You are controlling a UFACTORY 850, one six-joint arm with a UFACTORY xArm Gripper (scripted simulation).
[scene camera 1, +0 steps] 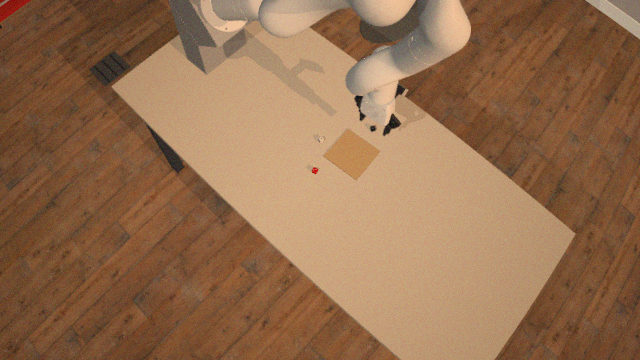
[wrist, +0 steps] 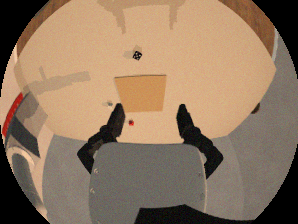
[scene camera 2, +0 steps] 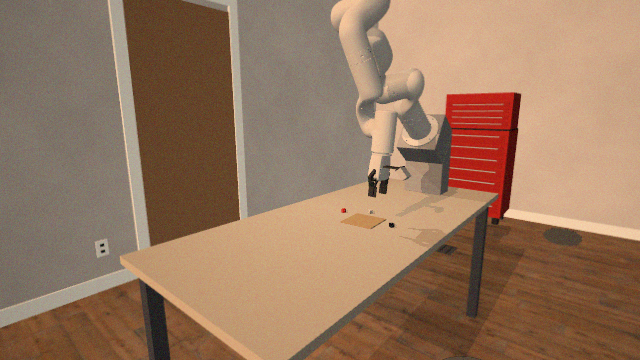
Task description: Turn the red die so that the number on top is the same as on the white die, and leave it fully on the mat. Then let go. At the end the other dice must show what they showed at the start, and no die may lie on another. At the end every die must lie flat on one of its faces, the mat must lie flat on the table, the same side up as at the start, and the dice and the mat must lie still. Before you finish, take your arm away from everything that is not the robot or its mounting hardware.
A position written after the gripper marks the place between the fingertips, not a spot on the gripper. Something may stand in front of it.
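Scene camera 1 shows the gripper (scene camera 1: pixel 374 125) together with a mat (scene camera 1: pixel 352 154). The wrist view has the mat (wrist: pixel 145 93) too, along with the gripper (wrist: pixel 150 110), and scene camera 2 gives another sight of the gripper (scene camera 2: pixel 377 195).
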